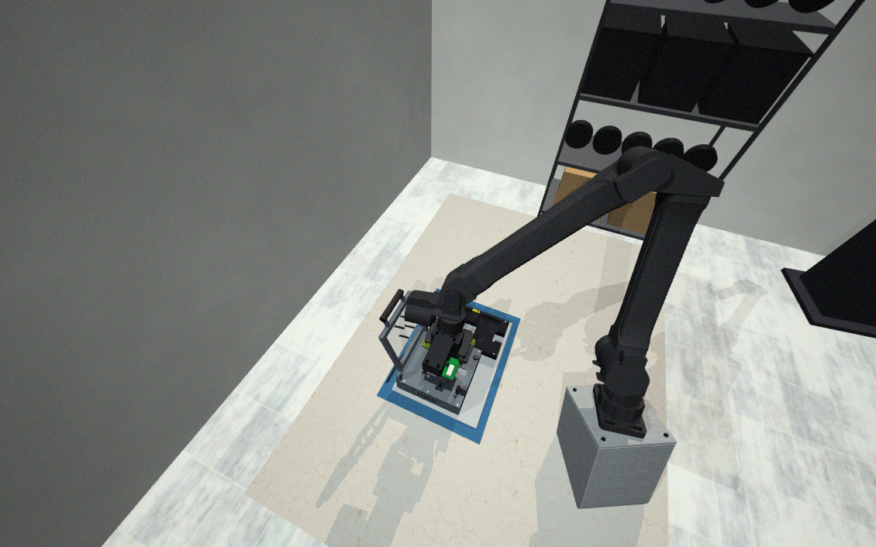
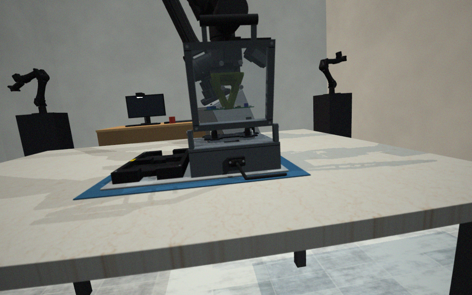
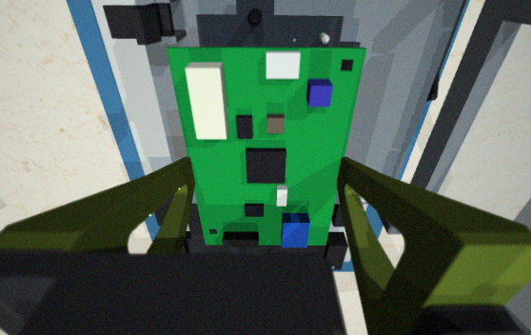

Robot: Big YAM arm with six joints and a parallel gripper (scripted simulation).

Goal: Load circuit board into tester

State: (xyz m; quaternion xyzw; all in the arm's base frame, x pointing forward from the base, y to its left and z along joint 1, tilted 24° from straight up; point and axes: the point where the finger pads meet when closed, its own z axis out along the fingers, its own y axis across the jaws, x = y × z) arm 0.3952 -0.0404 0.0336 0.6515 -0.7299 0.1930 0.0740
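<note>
My gripper is now right at the green circuit board. Also, from my hand: latch hook: 50 mm behind, 70 mm to the left, 50 mm below; then dark plate: 10 mm ahead, 70 mm below; then clear lid: 120 mm ahead, 20 mm to the right, 50 mm above.
</note>
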